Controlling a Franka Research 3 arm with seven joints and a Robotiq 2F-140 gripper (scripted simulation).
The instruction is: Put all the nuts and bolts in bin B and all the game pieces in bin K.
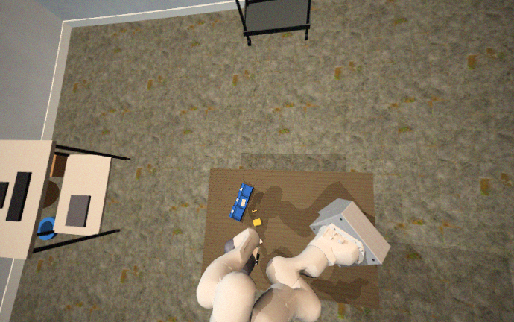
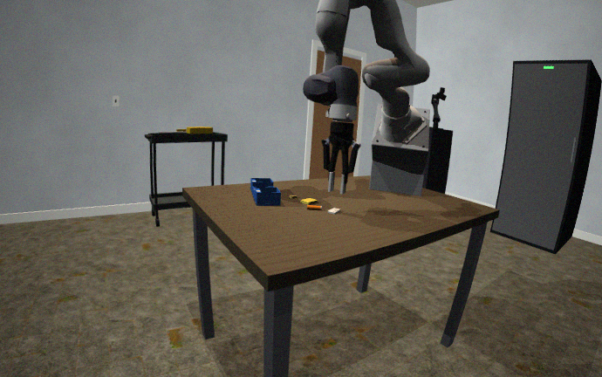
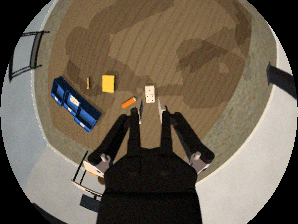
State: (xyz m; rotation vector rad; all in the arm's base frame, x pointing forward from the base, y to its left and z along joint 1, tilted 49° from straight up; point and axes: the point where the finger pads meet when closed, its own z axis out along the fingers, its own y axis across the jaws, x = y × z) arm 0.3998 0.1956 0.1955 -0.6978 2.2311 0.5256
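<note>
My gripper is now 10 cm above the pale beige piece. Round my hand: yellow block (12 cm to the right, 10 cm below, 6 cm ahead); orange piece (9 cm below, 6 cm ahead, 3 cm to the right); thin tan bolt (18 cm to the right, 11 cm ahead, 10 cm below).
</note>
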